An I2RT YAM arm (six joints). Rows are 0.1 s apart.
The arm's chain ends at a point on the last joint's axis. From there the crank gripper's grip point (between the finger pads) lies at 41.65 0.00 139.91 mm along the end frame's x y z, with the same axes.
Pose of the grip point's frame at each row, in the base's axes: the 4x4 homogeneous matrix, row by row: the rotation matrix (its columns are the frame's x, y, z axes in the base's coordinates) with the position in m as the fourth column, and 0 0 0 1 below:
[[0.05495, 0.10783, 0.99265, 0.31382], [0.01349, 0.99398, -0.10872, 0.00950], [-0.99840, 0.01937, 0.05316, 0.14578], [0, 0, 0, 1]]
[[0.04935, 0.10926, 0.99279, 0.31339], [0.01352, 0.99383, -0.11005, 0.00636], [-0.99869, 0.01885, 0.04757, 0.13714], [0, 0, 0, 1]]
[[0.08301, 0.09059, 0.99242, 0.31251], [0.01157, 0.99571, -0.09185, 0.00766], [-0.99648, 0.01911, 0.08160, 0.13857], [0, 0, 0, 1]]
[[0.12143, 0.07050, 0.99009, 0.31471], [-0.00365, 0.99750, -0.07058, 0.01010], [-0.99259, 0.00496, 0.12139, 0.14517], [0, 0, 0, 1]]
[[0.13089, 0.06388, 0.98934, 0.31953], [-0.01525, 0.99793, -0.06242, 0.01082], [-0.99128, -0.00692, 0.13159, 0.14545], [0, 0, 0, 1]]
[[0.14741, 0.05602, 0.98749, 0.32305], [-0.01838, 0.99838, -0.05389, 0.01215], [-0.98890, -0.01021, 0.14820, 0.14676], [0, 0, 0, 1]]
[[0.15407, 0.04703, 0.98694, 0.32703], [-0.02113, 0.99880, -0.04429, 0.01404], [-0.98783, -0.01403, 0.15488, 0.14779], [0, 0, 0, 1]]
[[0.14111, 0.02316, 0.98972, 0.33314], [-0.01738, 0.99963, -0.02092, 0.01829], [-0.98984, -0.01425, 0.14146, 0.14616], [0, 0, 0, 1]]
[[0.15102, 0.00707, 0.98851, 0.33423], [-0.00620, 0.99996, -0.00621, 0.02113], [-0.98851, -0.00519, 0.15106, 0.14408], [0, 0, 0, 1]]
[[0.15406, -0.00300, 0.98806, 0.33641], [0.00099, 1.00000, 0.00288, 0.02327], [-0.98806, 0.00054, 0.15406, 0.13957], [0, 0, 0, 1]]
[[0.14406, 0.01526, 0.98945, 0.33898], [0.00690, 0.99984, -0.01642, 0.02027], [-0.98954, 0.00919, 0.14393, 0.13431], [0, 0, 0, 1]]
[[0.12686, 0.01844, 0.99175, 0.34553], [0.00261, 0.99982, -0.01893, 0.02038], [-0.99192, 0.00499, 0.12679, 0.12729], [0, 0, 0, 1]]
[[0.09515, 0.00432, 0.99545, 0.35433], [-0.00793, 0.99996, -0.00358, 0.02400], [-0.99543, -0.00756, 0.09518, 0.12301], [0, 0, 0, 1]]
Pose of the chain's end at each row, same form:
[[0.05495, 0.10783, 0.99265, 0.17265], [0.01349, 0.99398, -0.10872, 0.02415], [-0.99840, 0.01937, 0.05316, 0.17993], [0, 0, 0, 1]]
[[0.04935, 0.10926, 0.99279, 0.17243], [0.01352, 0.99383, -0.11005, 0.02119], [-0.99869, 0.01885, 0.04757, 0.17208], [0, 0, 0, 1]]
[[0.08301, 0.09059, 0.99242, 0.17020], [0.01157, 0.99571, -0.09185, 0.02003], [-0.99648, 0.01911, 0.08160, 0.16866], [0, 0, 0, 1]]
[[0.12143, 0.07050, 0.99009, 0.17113], [-0.00365, 0.99750, -0.07058, 0.02013], [-0.99259, 0.00496, 0.12139, 0.16953], [0, 0, 0, 1]]
[[0.13089, 0.06388, 0.98934, 0.17566], [-0.01525, 0.99793, -0.06242, 0.02019], [-0.99128, -0.00692, 0.13159, 0.16833], [0, 0, 0, 1]]
[[0.14741, 0.05602, 0.98749, 0.17875], [-0.01838, 0.99838, -0.05389, 0.02046], [-0.98890, -0.01021, 0.14820, 0.16721], [0, 0, 0, 1]]
[[0.15407, 0.04703, 0.98694, 0.18253], [-0.02113, 0.99880, -0.04429, 0.02112], [-0.98783, -0.01403, 0.15488, 0.16726], [0, 0, 0, 1]]
[[0.14111, 0.02316, 0.98972, 0.18879], [-0.01738, 0.99963, -0.02092, 0.02194], [-0.98984, -0.01425, 0.14146, 0.16760], [0, 0, 0, 1]]
[[0.15102, 0.00707, 0.98851, 0.18964], [-0.00620, 0.99996, -0.00621, 0.02226], [-0.98851, -0.00519, 0.15106, 0.16412], [0, 0, 0, 1]]
[[0.15406, -0.00300, 0.98806, 0.19175], [0.00099, 1.00000, 0.00288, 0.02283], [-0.98806, 0.00054, 0.15406, 0.15917], [0, 0, 0, 1]]
[[0.14406, 0.01526, 0.98945, 0.19455], [0.00690, 0.99984, -0.01642, 0.02228], [-0.98954, 0.00919, 0.14393, 0.15539], [0, 0, 0, 1]]
[[0.12686, 0.01844, 0.99175, 0.20149], [0.00261, 0.99982, -0.01893, 0.02292], [-0.99192, 0.00499, 0.12679, 0.15086], [0, 0, 0, 1]]
[[0.09515, 0.00432, 0.99545, 0.21109], [-0.00793, 0.99996, -0.00358, 0.02483], [-0.99543, -0.00756, 0.09518, 0.15115], [0, 0, 0, 1]]

